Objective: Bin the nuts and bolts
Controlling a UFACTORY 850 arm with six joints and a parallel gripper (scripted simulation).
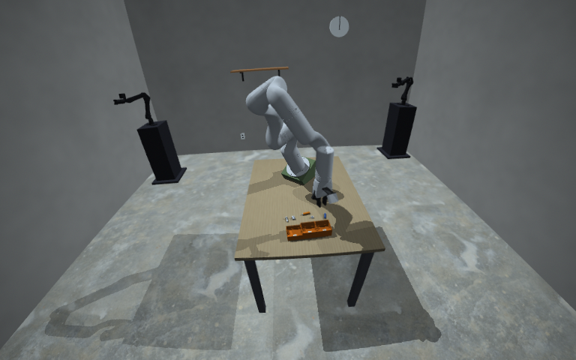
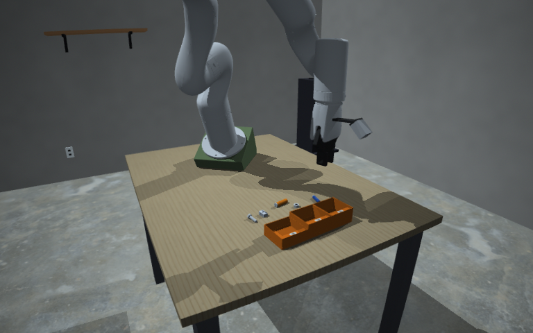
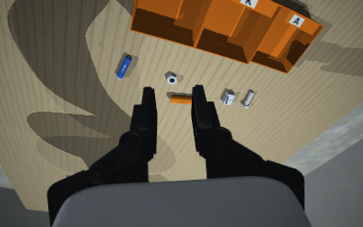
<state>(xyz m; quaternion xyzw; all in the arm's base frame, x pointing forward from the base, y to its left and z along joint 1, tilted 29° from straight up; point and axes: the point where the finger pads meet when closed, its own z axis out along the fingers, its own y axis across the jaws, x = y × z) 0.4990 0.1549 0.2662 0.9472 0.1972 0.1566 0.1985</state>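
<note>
Now: hand 9 cm past the silver hex nut, 3 cm to the left of it and 18 cm above it. The rest, counted from my hand: blue cylinder: 9 cm behind, 5 cm to the left, 18 cm below; orange cylinder: 12 cm behind, 6 cm to the right, 18 cm below; orange three-compartment bin: 4 cm ahead, 8 cm to the right, 16 cm below.
</note>
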